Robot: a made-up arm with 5 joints. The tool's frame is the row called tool.
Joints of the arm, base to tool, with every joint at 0 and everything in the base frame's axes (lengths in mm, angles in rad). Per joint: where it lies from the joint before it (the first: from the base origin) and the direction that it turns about. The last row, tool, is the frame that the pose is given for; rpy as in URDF.
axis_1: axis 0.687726 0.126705 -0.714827 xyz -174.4 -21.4 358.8
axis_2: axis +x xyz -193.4 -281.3 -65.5
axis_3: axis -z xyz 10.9 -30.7 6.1
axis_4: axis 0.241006 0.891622 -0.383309 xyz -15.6 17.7 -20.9
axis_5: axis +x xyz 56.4 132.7 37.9
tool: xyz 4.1 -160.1 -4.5 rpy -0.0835 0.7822 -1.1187
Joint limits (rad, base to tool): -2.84..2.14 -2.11..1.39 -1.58..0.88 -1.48..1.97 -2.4..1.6
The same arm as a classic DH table. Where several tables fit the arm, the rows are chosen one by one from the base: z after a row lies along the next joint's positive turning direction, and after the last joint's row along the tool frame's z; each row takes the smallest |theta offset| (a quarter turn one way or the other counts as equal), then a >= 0, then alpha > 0; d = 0 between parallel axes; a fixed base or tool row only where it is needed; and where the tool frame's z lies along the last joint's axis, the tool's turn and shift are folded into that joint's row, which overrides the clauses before.
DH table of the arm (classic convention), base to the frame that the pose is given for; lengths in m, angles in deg. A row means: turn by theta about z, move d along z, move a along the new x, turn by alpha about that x. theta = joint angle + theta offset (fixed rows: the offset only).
base (fixed): theta_offset -79.56  d 0.1795  a -0.0106  alpha -135.63
axis_1: theta_offset 14.45  d -0.2296  a 0.2884  alpha 46.55
axis_2: theta_offset -10.05  d -0.1971  a 0.0307  alpha -90
axis_3: theta_offset -74.87  d 0.0094  a -0.0197  alpha 67.46
axis_4: theta_offset 84.08  d 0.1243  a -0.0872  alpha 76.05
axis_5: theta_offset -26.63  d -0.0072  a 0.1254  alpha 67.55
tool (fixed): theta_offset 19.59  d 0.1079  a 0  alpha 0
Joint limits (deg, base to tool): -162.72..122.61 -120.89..79.64 -90.53..50.42 -84.8..112.87 -137.51..91.67

